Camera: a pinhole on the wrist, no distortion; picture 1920 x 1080 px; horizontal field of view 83.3 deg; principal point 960.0 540.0 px. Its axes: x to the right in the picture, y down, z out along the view. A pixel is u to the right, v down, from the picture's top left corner.
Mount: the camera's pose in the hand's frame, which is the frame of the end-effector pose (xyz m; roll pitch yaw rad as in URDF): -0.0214 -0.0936 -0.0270 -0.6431 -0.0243 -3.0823
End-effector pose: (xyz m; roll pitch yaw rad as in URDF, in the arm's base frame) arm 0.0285 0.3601 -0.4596 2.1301 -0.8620 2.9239
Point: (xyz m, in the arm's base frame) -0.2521 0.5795 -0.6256
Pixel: 690 223
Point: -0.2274 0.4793 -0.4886
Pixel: 88 231
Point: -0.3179 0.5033 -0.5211
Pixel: 238 434
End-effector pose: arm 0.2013 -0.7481 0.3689 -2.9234 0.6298 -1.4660
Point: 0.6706 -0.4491 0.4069
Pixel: 1568 909
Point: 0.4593 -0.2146 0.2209
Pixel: 1709 36
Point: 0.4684 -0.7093 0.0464
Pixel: 390 202
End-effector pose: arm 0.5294 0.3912 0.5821 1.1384 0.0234 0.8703
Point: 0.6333 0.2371 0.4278
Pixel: 1187 683
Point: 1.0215 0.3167 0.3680
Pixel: 316 621
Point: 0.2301 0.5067 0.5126
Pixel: behind the camera
